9 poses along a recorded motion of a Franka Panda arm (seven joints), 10 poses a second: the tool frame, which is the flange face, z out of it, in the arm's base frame.
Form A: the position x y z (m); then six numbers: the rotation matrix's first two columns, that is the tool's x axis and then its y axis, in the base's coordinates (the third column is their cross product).
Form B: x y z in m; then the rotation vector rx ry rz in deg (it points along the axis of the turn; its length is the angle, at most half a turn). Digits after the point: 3 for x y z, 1 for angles.
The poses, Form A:
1: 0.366, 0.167, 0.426, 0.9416, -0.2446, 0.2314, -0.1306, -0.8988, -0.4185
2: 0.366, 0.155, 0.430, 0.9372, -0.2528, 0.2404, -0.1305, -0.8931, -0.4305
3: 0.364, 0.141, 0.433, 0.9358, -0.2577, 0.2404, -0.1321, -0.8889, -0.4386
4: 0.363, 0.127, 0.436, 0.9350, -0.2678, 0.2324, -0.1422, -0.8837, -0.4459
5: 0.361, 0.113, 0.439, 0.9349, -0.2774, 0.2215, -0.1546, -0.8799, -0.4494
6: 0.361, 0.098, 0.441, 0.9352, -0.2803, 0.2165, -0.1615, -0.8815, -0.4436
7: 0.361, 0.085, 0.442, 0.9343, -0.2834, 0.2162, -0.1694, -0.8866, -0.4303
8: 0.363, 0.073, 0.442, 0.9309, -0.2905, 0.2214, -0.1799, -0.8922, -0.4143
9: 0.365, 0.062, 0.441, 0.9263, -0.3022, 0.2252, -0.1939, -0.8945, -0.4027
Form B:
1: 0.366, 0.167, 0.426, -154.2, 15.6, -22.5
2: 0.366, 0.155, 0.430, -153.3, 15.9, -23.4
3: 0.364, 0.141, 0.433, -152.8, 16.1, -23.5
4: 0.363, 0.127, 0.436, -152.4, 17.0, -23.1
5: 0.361, 0.113, 0.439, -152.2, 17.9, -22.4
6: 0.361, 0.098, 0.441, -152.6, 18.3, -22.0
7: 0.361, 0.085, 0.442, -153.4, 18.8, -22.0
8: 0.363, 0.073, 0.442, -154.4, 19.6, -22.5
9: 0.365, 0.062, 0.441, -155.0, 20.7, -22.9
